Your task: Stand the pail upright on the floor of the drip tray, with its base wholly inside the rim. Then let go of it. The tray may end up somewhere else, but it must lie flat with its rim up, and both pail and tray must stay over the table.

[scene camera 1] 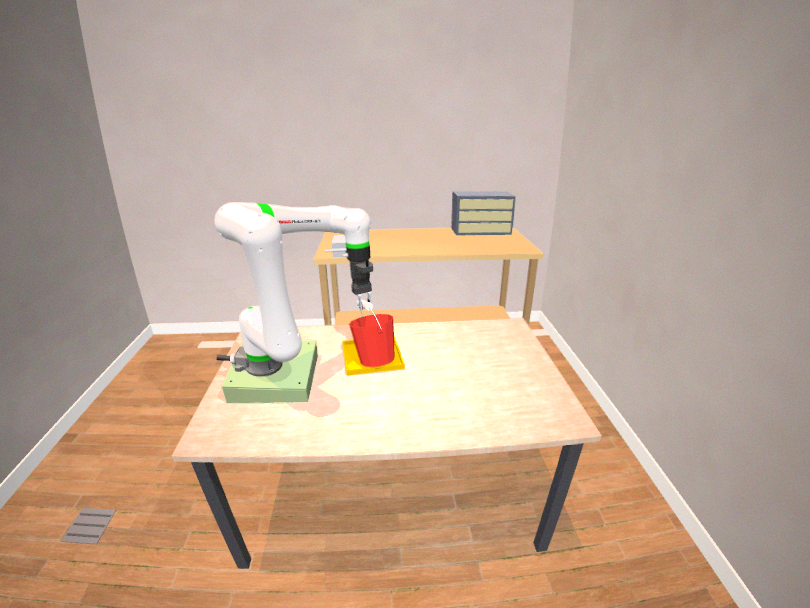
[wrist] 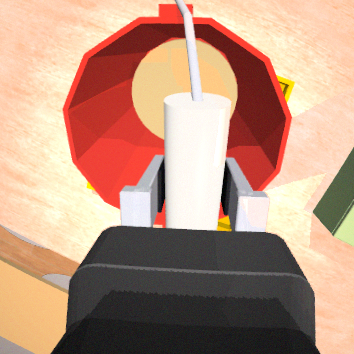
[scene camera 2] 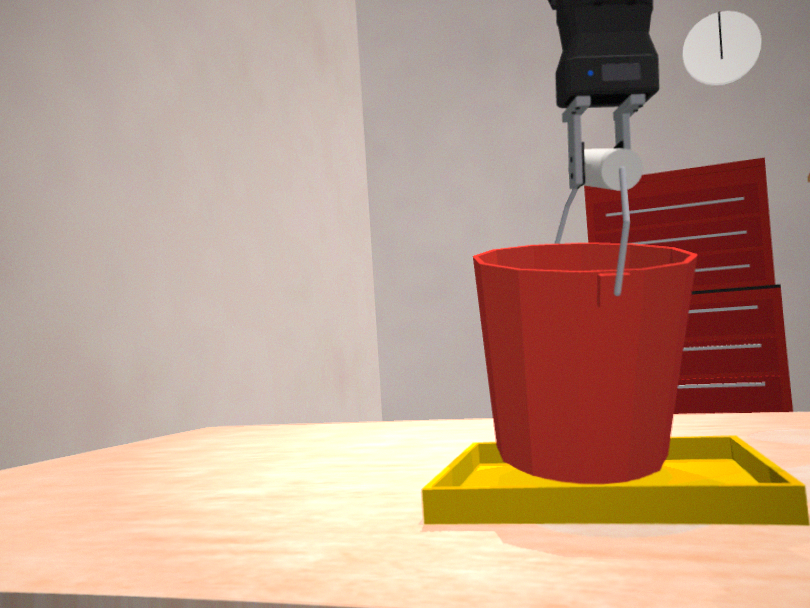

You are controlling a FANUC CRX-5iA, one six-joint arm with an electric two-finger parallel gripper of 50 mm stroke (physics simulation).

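Seen in the pictures: gripper, fingertip midpoint: (scene camera 1: 365, 308) (wrist: 193, 173) (scene camera 2: 600, 185); arm's base, link origin: (scene camera 1: 264, 364).
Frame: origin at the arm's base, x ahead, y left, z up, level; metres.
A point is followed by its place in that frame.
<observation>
The red pail (scene camera 1: 374, 343) @(x 0.438, y 0.076, z 0.058 m) (scene camera 2: 588, 366) @(x 0.406, y 0.233, z 0.017 m) (wrist: 115, 165) @(x 0.460, y 0.236, z 0.057 m) is upright or nearly so, over the yellow drip tray (scene camera 1: 356, 370) @(x 0.360, y 0.061, z -0.062 m) (scene camera 2: 615, 505) @(x 0.379, y 0.311, z -0.071 m) (wrist: 289, 81) @(x 0.326, y 0.056, z -0.058 m). The tray lies flat on the table with its rim up. In the scene camera 2 view the pail's base shows inside the rim, left of the tray's middle. The front wall hides the floor below the base, so I cannot tell whether they touch. My gripper (scene camera 1: 364, 304) @(x 0.398, y 0.172, z 0.166 m) (scene camera 2: 600, 168) @(x 0.398, y 0.172, z 0.166 m) (wrist: 193, 173) @(x 0.398, y 0.172, z 0.166 m) is shut on the white grip (scene camera 2: 615, 171) @(x 0.376, y 0.226, z 0.165 m) (wrist: 195, 125) @(x 0.413, y 0.143, z 0.205 m) of the pail's raised wire handle, above the pail.
The green robot base block (scene camera 1: 268, 393) @(x 0.053, y -0.133, z -0.037 m) (wrist: 337, 200) @(x 0.176, y 0.156, z -0.039 m) stands left of the tray on the table (scene camera 1: 425, 418) @(x 0.632, y -0.203, z -0.082 m). A second table (scene camera 1: 418, 245) with a drawer cabinet (scene camera 1: 485, 215) stands behind. A red tool cabinet (scene camera 2: 726, 327) shows behind the pail.
</observation>
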